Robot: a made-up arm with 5 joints.
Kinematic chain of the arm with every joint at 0, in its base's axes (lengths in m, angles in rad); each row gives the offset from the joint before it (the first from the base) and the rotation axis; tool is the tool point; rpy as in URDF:
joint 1: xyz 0.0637 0 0.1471 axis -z
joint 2: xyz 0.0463 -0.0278 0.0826 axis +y
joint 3: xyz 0.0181 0 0.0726 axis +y
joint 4: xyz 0.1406 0 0.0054 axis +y
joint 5: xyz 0.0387 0.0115 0 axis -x
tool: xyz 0 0 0 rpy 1.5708 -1.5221 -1.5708
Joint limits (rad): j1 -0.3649..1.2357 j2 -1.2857..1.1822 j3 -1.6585..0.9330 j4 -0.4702..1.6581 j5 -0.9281..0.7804
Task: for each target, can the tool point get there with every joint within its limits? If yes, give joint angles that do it. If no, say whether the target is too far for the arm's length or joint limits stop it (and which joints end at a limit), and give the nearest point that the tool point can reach.
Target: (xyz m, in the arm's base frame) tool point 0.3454 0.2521 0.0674
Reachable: no: too far | nearest point 0.3164 0.0791 0.1334 | short by 0.187 m
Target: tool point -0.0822 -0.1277 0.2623
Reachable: no: joint limits stop it (at a limit: joint 1, joint 2, joint 3, joint 4) | nearest point -0.1122 -0.0846 0.2793 | short by 0.055 m
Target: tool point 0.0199 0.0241 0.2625
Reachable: no: joint limits stop it (at a limit: joint 2, joint 3, joint 4) | nearest point -0.0653 0.0710 0.3269 | short by 0.117 m
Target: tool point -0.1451 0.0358 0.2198
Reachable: no: joint limits stop it (at a limit: joint 2, joint 3, joint 4) | nearest point -0.1287 0.0330 0.2793 | short by 0.062 m
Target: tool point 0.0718 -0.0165 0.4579
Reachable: yes | joints 0.0264 -1.0828 -0.3179 -0.1851 0.3957
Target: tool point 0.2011 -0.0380 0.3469
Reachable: yes | joints 0.1549 -0.8956 0.2911 1.3631 -0.3831
